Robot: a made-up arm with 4 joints. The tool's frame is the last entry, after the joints. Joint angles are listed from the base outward.
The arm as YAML. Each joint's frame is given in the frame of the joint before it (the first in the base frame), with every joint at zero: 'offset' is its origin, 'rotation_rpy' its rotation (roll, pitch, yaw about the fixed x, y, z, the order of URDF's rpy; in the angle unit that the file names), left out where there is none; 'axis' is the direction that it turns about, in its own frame. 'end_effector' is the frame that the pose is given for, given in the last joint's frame.
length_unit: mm
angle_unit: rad
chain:
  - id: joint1
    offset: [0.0, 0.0, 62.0]
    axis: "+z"
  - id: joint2
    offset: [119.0, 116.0, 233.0]
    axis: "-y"
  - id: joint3
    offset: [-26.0, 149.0, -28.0]
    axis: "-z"
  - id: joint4
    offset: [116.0, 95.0, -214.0]
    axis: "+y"
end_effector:
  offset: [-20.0, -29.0, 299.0]
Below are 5 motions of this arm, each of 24 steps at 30 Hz.
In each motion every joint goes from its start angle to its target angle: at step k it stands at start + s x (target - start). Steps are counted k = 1, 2, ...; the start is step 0. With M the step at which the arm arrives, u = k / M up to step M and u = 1 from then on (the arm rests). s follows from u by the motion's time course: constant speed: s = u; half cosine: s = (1 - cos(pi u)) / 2; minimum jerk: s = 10 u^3 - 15 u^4 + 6 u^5.
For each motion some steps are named. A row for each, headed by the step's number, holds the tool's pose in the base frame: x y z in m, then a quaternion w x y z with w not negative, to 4 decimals.
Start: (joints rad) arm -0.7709 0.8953 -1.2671 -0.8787
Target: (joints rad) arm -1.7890 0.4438 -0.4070 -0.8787
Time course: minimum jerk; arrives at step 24
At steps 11, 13, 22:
11: 0.2077 0.0344 0.1430 0.7674 -0.3303 -0.5496 0.0019
13: 0.2247 0.0205 0.1447 0.7585 -0.3642 -0.5236 -0.1335
22: 0.2695 -0.0537 0.1621 0.6399 -0.4410 -0.4122 -0.4755

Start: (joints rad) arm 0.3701 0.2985 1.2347 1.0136
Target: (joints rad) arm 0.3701 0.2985 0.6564 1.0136
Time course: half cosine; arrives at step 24
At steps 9, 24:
9: 0.3203 0.1080 0.2923 0.8688 0.2465 0.3537 -0.2436
24: 0.3601 0.2449 0.3189 0.9186 0.1323 0.3618 -0.0879

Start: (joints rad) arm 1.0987 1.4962 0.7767 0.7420
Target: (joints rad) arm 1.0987 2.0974 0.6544 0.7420
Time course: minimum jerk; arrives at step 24
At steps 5, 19, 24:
5: -0.0288 0.1669 0.5324 0.8113 0.4773 -0.1275 0.3125
19: -0.1130 0.0658 0.5230 0.6668 0.5753 -0.3261 0.3435
24: -0.1192 0.0585 0.5194 0.6544 0.5810 -0.3405 0.3439

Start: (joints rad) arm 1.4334 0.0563 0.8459 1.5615
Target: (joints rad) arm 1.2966 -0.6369 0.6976 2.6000
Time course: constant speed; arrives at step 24
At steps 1, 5, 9, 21, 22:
1: 0.0610 0.4214 0.0712 0.6693 -0.1997 0.6841 0.2103
5: 0.0559 0.3941 -0.0146 0.5872 -0.2503 0.7545 0.1524
9: 0.0393 0.3470 -0.0938 0.4944 -0.2906 0.8144 0.0882
21: -0.0785 0.1195 -0.2346 0.1676 -0.3435 0.9156 -0.1246
22: -0.0922 0.0975 -0.2373 0.1383 -0.3432 0.9180 -0.1426

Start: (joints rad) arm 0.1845 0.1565 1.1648 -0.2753
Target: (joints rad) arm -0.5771 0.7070 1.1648 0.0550
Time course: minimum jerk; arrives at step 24
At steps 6, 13, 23, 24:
6: 0.1242 0.2826 0.3470 0.8416 0.0024 -0.1883 -0.5062
13: 0.2022 0.1808 0.3719 0.7274 0.0764 -0.2421 -0.6375
23: 0.2212 0.0802 0.3902 0.6133 0.1199 -0.3145 -0.7145
24: 0.2211 0.0800 0.3902 0.6132 0.1200 -0.3146 -0.7146

